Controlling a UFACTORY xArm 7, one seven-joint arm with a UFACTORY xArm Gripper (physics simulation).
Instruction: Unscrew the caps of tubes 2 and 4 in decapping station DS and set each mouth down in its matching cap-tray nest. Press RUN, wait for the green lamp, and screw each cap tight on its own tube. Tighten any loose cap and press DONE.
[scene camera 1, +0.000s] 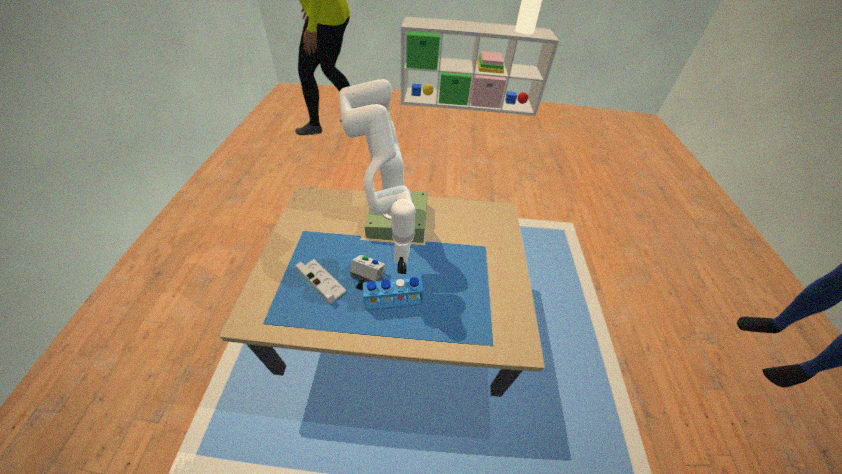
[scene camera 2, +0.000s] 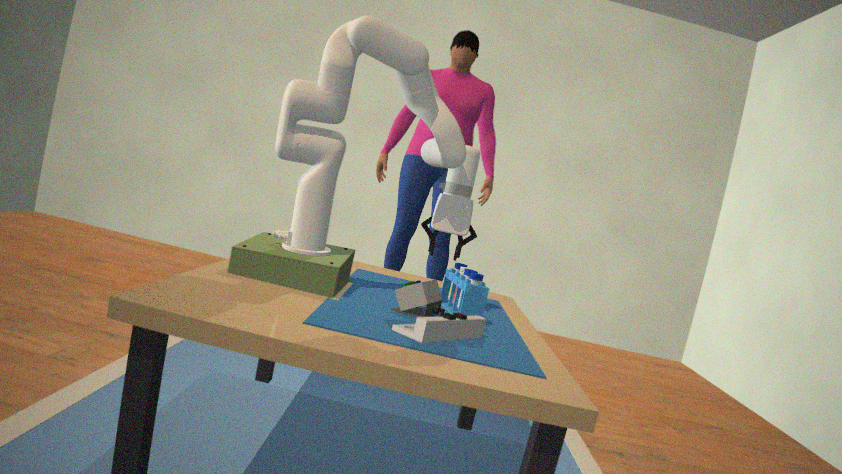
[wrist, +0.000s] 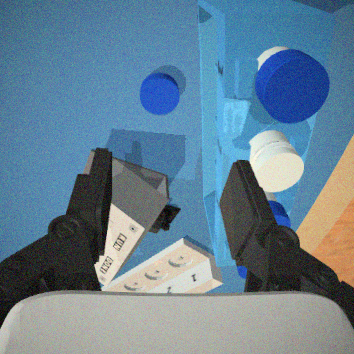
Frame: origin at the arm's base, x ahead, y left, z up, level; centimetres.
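Where they show: gripper, between the fingertips: (scene camera 1: 403, 266) (scene camera 2: 443, 257) (wrist: 169, 176); arm's base, origin of its link: (scene camera 2: 306, 250).
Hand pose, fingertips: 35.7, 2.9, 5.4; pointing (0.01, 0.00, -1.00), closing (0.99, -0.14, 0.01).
Each offset is from my fingertips to the top centre of the thing, as dx, dy, dz. "*": to the spot under its first point. Level surfaces: height alone.
The light-blue tube rack @(+6.8, -3.7, -2.9) (scene camera 1: 393, 306) (scene camera 2: 476, 301) (wrist: 211, 125) holds a row of upright tubes. Their tops show a blue cap @(+6.1, +4.0, -1.1) (scene camera 1: 414, 282) (wrist: 292, 86), a white top @(dz -1.3) (scene camera 1: 400, 283) (wrist: 278, 170) and two more blue caps at the other end; tube numbers are unreadable. My gripper (scene camera 1: 401, 272) (scene camera 2: 444, 257) (wrist: 169, 176) is open and empty above the rack's robot side; its right finger overlaps the rack in the wrist view. The white cap tray @(-2.5, -33.1, -7.8) (scene camera 1: 329, 287) (scene camera 2: 453, 329) (wrist: 202, 271) shows no caps in its visible nests. The control box @(-6.0, -14.2, -4.8) (scene camera 1: 367, 268) (scene camera 2: 419, 295) (wrist: 135, 197) has green and blue buttons.
A small blue round piece @(-0.2, -1.1, -11.8) (wrist: 160, 93) lies beside the rack. A small black object @(* +0.2, -17.0, -11.6) (scene camera 1: 360, 284) (wrist: 167, 218) stands between control box and rack. The green base block (scene camera 1: 391, 230) (scene camera 2: 288, 267) is behind. Two people stand beyond the table (scene camera 1: 506, 350).
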